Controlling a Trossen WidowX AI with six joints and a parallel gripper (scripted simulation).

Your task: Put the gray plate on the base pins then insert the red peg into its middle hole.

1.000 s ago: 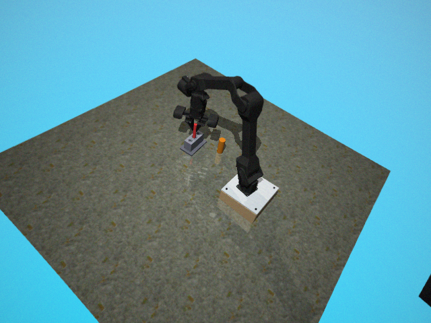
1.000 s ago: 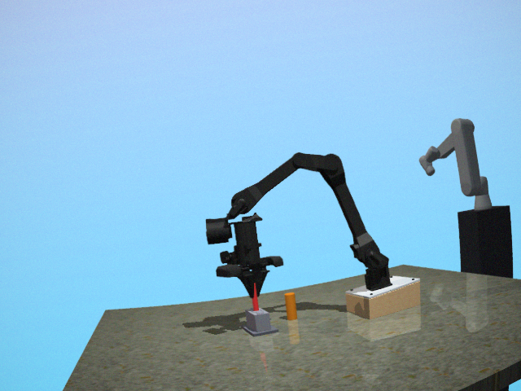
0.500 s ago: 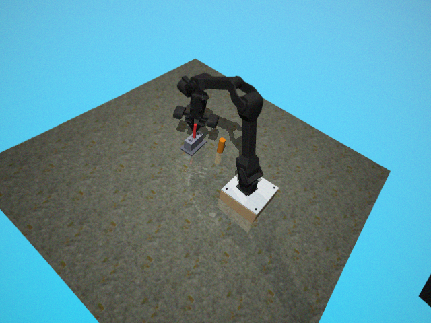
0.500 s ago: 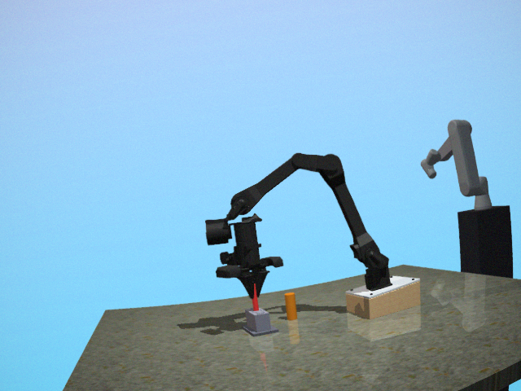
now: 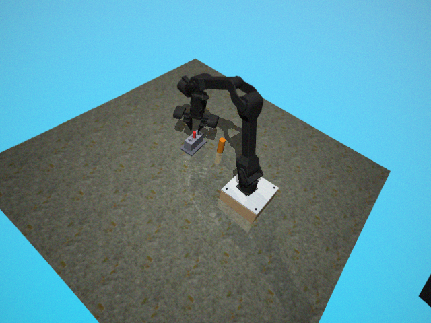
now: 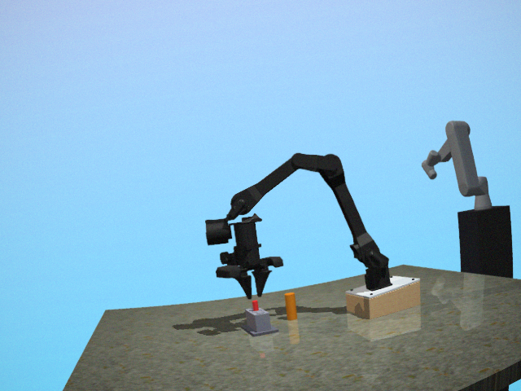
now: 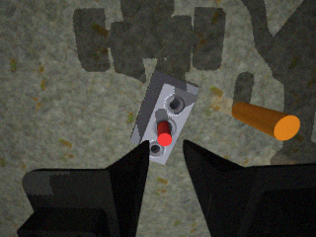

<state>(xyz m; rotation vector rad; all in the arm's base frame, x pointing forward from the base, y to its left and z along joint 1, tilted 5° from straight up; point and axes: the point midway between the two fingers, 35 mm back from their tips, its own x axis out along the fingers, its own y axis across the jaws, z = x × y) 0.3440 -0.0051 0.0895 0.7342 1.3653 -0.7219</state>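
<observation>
The red peg lies 5 cm below my gripper tip. Round my gripper tip: gray plate (5 cm below); orange cylinder (10 cm behind, 8 cm to the right, 6 cm below); gray base (9 cm below).
</observation>
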